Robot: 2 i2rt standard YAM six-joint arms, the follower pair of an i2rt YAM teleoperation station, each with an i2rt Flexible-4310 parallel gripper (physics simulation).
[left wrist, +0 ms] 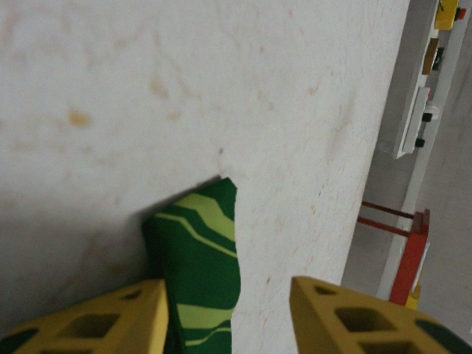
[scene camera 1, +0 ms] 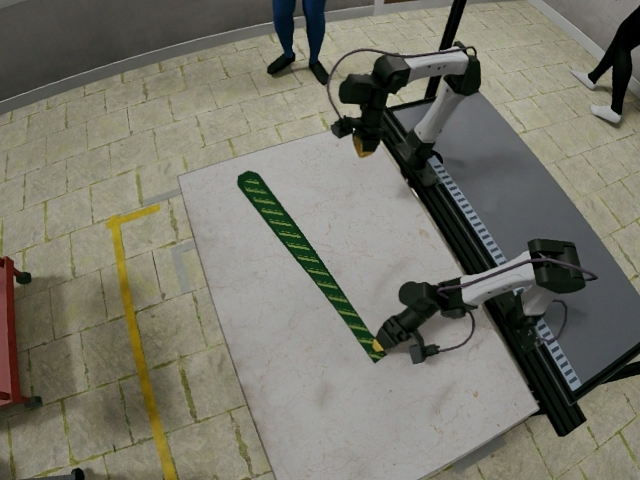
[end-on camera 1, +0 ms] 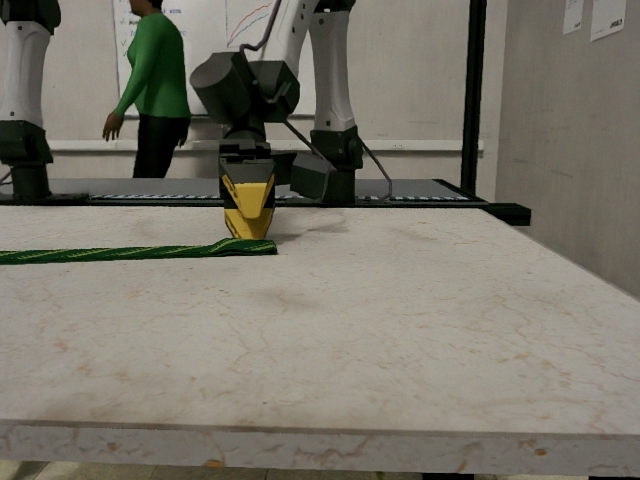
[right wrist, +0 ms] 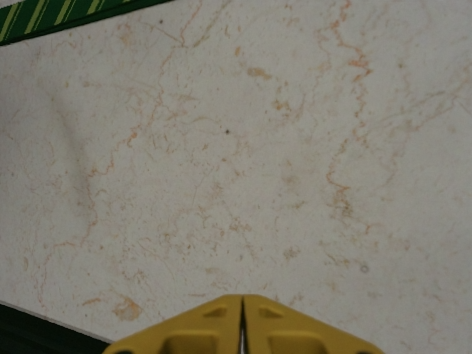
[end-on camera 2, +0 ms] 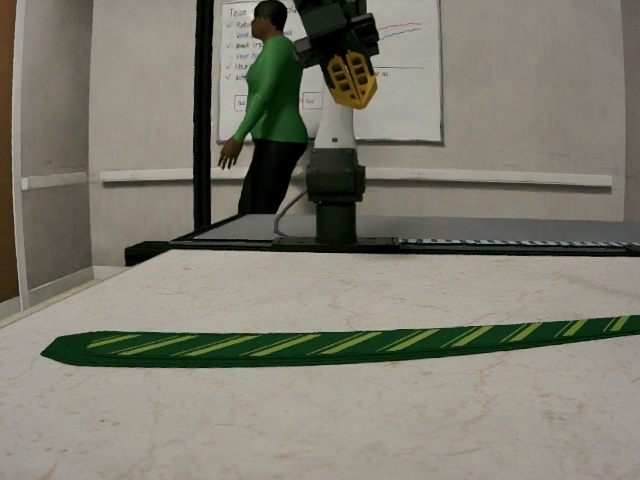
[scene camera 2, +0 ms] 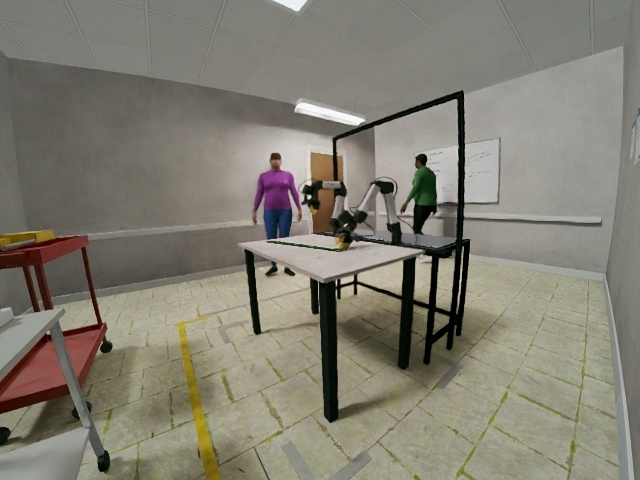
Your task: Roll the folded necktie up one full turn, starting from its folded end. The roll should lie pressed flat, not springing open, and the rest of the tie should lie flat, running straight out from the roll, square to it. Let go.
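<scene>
The green necktie with yellow-green stripes lies long and folded on the table, without a roll. Its narrow end is slightly raised and wavy in end-on camera 1; its broad, pointed end lies at the far left in end-on camera 2. My left gripper is open, low at the narrow end. In the left wrist view its fingers stand on either side of the tie, the left one close to its edge. My right gripper is shut and empty, high above the table.
The pale marbled table meets the dark arm station along one side. A red cart stands on the floor at the left. Two people stand beyond the table and the station.
</scene>
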